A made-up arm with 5 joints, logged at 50 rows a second.
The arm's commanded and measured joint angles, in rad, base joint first. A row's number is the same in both.
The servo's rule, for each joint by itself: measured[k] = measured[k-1] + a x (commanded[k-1-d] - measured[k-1]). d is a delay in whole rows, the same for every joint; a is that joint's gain. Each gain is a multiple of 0.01, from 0.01 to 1. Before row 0 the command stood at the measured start. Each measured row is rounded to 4 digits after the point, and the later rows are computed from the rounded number. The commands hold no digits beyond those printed.
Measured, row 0: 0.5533, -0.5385, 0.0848, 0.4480, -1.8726
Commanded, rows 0 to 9: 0.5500, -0.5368, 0.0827, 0.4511, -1.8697; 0.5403, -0.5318, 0.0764, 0.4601, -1.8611; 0.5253, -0.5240, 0.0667, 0.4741, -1.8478; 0.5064, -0.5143, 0.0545, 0.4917, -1.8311; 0.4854, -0.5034, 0.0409, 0.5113, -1.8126; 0.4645, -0.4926, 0.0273, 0.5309, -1.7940; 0.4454, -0.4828, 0.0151, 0.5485, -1.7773; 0.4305, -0.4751, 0.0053, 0.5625, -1.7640; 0.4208, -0.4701, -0.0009, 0.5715, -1.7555; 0.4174, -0.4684, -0.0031, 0.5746, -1.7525
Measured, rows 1 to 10: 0.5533, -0.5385, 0.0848, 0.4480, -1.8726; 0.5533, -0.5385, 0.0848, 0.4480, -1.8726; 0.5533, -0.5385, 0.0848, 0.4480, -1.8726; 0.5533, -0.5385, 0.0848, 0.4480, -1.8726; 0.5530, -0.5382, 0.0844, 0.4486, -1.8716; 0.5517, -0.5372, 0.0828, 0.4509, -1.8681; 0.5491, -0.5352, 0.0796, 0.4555, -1.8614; 0.5448, -0.5321, 0.0746, 0.4627, -1.8514; 0.5389, -0.5278, 0.0679, 0.4724, -1.8386; 0.5315, -0.5225, 0.0598, 0.4841, -1.8239
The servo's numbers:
d 4
a 0.10 0.15 0.20 0.20 0.33

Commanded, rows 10 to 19: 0.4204, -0.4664, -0.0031, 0.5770, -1.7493; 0.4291, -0.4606, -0.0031, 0.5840, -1.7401; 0.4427, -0.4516, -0.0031, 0.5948, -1.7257; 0.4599, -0.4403, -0.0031, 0.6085, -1.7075; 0.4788, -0.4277, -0.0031, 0.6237, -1.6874; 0.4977, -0.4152, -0.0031, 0.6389, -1.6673; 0.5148, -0.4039, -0.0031, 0.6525, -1.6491; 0.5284, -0.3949, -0.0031, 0.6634, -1.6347; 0.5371, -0.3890, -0.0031, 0.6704, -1.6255; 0.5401, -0.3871, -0.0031, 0.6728, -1.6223
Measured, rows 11 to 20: 0.5229, -0.5165, 0.0509, 0.4970, -1.8085; 0.5137, -0.5103, 0.0418, 0.5101, -1.7938; 0.5044, -0.5043, 0.0333, 0.5224, -1.7812; 0.4957, -0.4989, 0.0260, 0.5328, -1.7717; 0.4882, -0.4940, 0.0202, 0.5416, -1.7643; 0.4823, -0.4890, 0.0155, 0.5501, -1.7563; 0.4783, -0.4834, 0.0118, 0.5590, -1.7462; 0.4765, -0.4769, 0.0088, 0.5689, -1.7334; 0.4767, -0.4695, 0.0064, 0.5799, -1.7182; 0.4788, -0.4614, 0.0045, 0.5917, -1.7014
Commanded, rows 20 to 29: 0.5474, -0.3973, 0.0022, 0.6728, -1.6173; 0.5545, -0.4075, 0.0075, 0.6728, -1.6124; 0.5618, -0.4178, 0.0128, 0.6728, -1.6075; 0.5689, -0.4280, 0.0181, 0.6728, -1.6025; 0.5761, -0.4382, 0.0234, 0.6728, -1.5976; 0.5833, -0.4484, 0.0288, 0.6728, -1.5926; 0.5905, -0.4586, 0.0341, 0.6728, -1.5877; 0.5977, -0.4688, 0.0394, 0.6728, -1.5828; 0.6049, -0.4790, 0.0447, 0.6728, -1.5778; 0.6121, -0.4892, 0.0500, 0.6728, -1.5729
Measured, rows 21 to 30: 0.4824, -0.4528, 0.0030, 0.6039, -1.6841; 0.4870, -0.4441, 0.0018, 0.6158, -1.6678; 0.4920, -0.4358, 0.0008, 0.6267, -1.6538; 0.4968, -0.4285, 0.0000, 0.6359, -1.6434; 0.5019, -0.4238, 0.0004, 0.6433, -1.6348; 0.5072, -0.4214, 0.0018, 0.6492, -1.6274; 0.5127, -0.4209, 0.0040, 0.6539, -1.6208; 0.5183, -0.4220, 0.0068, 0.6577, -1.6148; 0.5241, -0.4244, 0.0101, 0.6607, -1.6091; 0.5300, -0.4280, 0.0138, 0.6631, -1.6037
